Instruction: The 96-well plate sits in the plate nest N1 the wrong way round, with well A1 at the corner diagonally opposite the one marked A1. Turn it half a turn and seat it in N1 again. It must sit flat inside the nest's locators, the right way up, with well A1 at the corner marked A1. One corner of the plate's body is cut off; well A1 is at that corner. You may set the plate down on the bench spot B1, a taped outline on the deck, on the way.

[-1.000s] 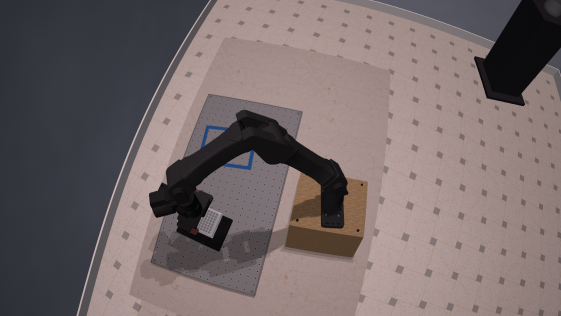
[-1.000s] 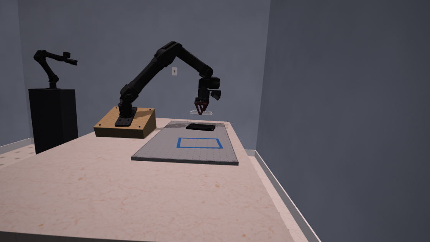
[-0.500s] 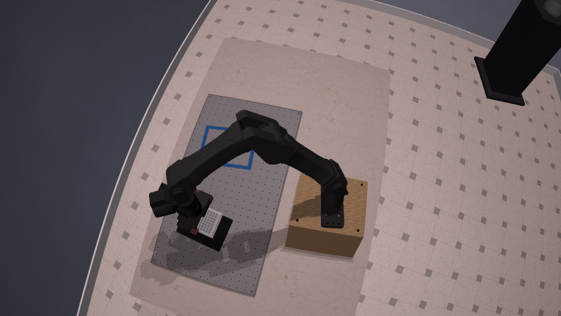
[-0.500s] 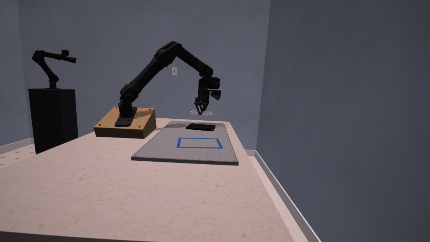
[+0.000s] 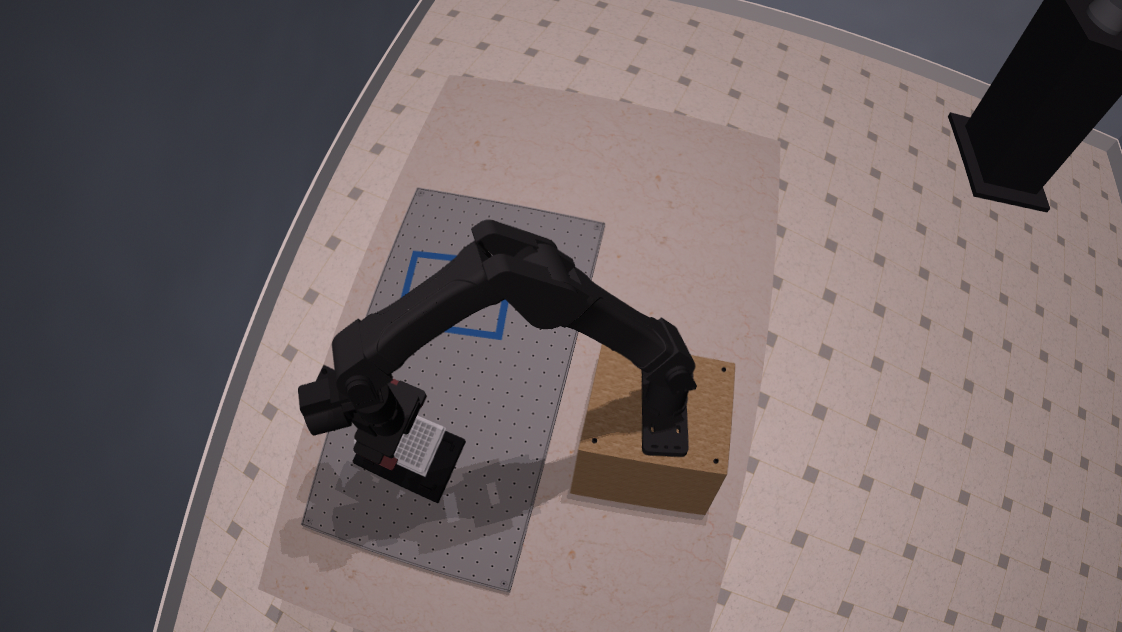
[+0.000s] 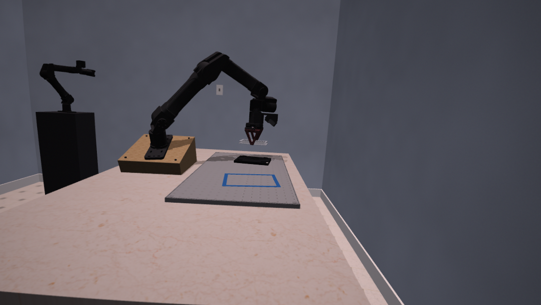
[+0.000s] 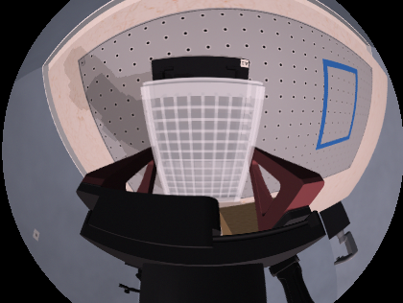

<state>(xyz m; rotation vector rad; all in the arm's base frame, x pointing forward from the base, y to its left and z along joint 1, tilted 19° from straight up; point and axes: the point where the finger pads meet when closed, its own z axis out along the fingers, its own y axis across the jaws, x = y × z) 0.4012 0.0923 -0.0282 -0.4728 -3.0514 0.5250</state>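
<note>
Now: hand 9 cm above the black plate nest N1. Round my hand: 96-well plate right at my hand; A1 label 8 cm below, 7 cm to the right, 6 cm ahead.
</note>
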